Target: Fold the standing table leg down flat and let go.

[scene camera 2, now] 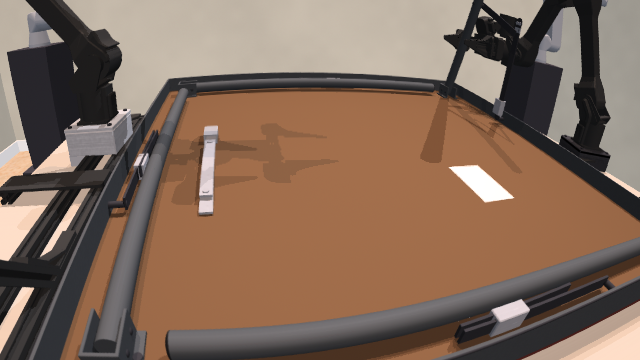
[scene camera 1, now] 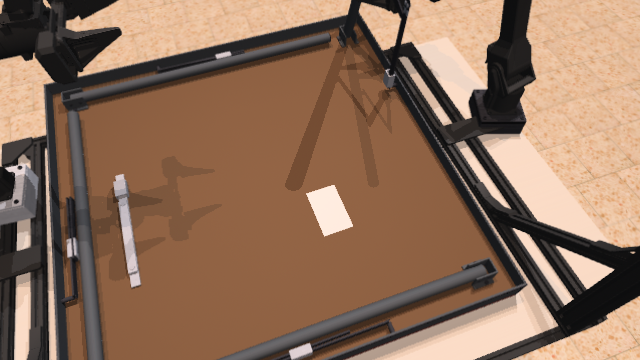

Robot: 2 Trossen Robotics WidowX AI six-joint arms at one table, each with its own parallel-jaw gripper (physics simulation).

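Frame: origin at the left arm's base, x right, y back, z down, level; centimetres.
Seen in the pictures: left gripper, fingertip midpoint: (scene camera 1: 119,12); right gripper, fingertip midpoint: (scene camera 2: 453,39); left arm's base, link origin: (scene camera 2: 98,119); right arm's base, link origin: (scene camera 2: 585,144) (scene camera 1: 499,104).
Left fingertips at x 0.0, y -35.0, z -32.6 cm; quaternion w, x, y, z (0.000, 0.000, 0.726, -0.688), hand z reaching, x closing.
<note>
Offsets run from my left fingertips to a thing's top centre. "spot": to the spot under its first point.
The standing table leg {spot: dx -22.6, dy -44.0, dz +26.4 cm} (scene camera 1: 352,19) (scene camera 2: 462,47) rises from its bracket at the far right corner of the tabletop frame, tilted a little to the right in scene camera 2. Its upper end is cut off. A thin brace {spot: dx -5.3, dy -48.0, dz +21.0 cm} (scene camera 1: 398,45) (scene camera 2: 509,70) runs from the leg down to a light grey block {dx -6.6, dy -47.8, dz +29.3 cm} (scene camera 1: 389,78) (scene camera 2: 499,108) at the right edge. My right gripper (scene camera 2: 454,42) is open at the leg, with fingers reaching past it; whether the leg lies between them is unclear. My left gripper (scene camera 1: 117,16) is open, above the far left corner, away from the standing leg.
Folded legs lie along the far side {spot: dx -22.9, dy -9.5, dz +32.2 cm} (scene camera 1: 210,65) (scene camera 2: 310,85), left side (scene camera 1: 84,225) (scene camera 2: 145,210) and near side (scene camera 1: 370,310) (scene camera 2: 320,320). A pale bar {dx +13.4, dy +12.0, dz +34.0 cm} (scene camera 1: 128,235) (scene camera 2: 207,170) lies at the left. A white rectangle {spot: dx +20.0, dy -26.1, dz +36.1 cm} (scene camera 1: 329,210) (scene camera 2: 481,183) lies right of centre. A raised rim {spot: dx +13.2, dy -51.9, dz +32.8 cm} (scene camera 1: 440,145) (scene camera 2: 555,155) borders the tabletop.
</note>
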